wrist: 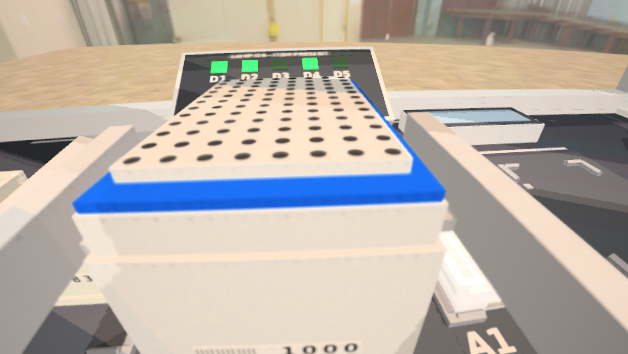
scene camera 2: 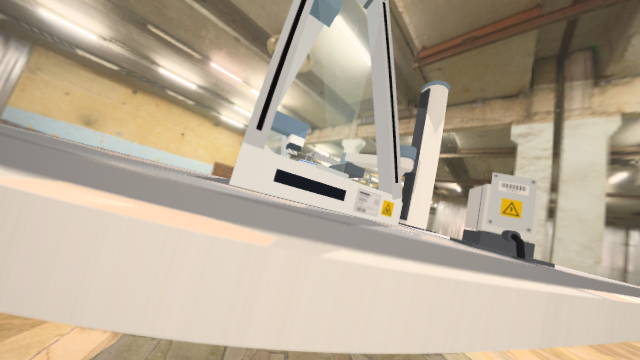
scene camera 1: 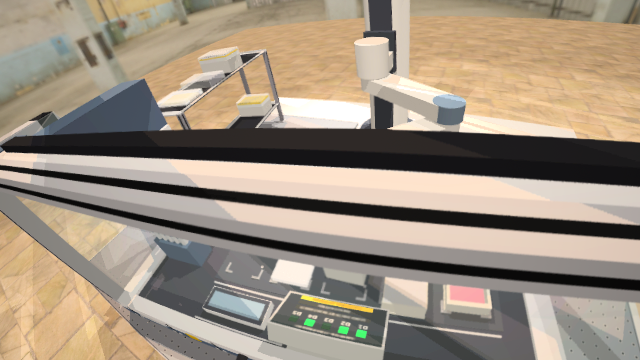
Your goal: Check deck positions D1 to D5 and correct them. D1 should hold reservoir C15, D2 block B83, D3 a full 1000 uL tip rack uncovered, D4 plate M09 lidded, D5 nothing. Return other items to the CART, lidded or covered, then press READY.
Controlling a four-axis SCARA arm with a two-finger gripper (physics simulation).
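Frame: origin at the arm's base, x left, y ahead, z down, level; centimetres.
Where they show: gripper, between the fingertips: point(wrist: 275, 141).
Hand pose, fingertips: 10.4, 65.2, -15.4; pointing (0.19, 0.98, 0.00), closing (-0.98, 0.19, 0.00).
Observation:
After its pixels a point has its place, as x, y, z.
A 1000-labelled tip rack point(wrist: 260, 240) point(scene camera 1: 345, 276) with a blue rim and rows of dark holes stands upright and uncovered. My gripper point(wrist: 275, 141) @(10.4, 65.2, -15.4) has its fingers close against both sides of the rack; the pads are hidden. I cannot tell whether the rack touches the deck. Block B83 point(wrist: 82, 287) @(20.8, 62.6, -8.0) point(scene camera 1: 407, 297) @(24.9, 72.6, -11.4) is left of the rack in the wrist view. Plate M09 point(wrist: 465, 270) point(scene camera 1: 292, 273) is to its right; its lid is unclear. The pink-topped reservoir point(scene camera 1: 467, 295) @(36.1, 66.2, -7.1) is at D1. The lamp panel point(scene camera 1: 327, 337) point(wrist: 192, 97) @(21.3, 79.4, -12.7) shows D1, D2, D4 lit, D3, D5 dark.
The cart point(scene camera 1: 274, 80) @(-52.1, 3.0, -22.5) stands behind the enclosure beam point(scene camera 1: 320, 185) @(20.8, 87.2, -51.7), with several boxes and plates on its shelves. A display screen point(scene camera 1: 237, 304) point(wrist: 475, 118) @(-7.5, 86.4, -8.9) lies beside the lamp panel. A blue box point(scene camera 1: 185, 254) stands near the deck's left edge. The arm point(scene camera 1: 407, 95) @(13.4, 30.2, -31.2) reaches in behind the beam.

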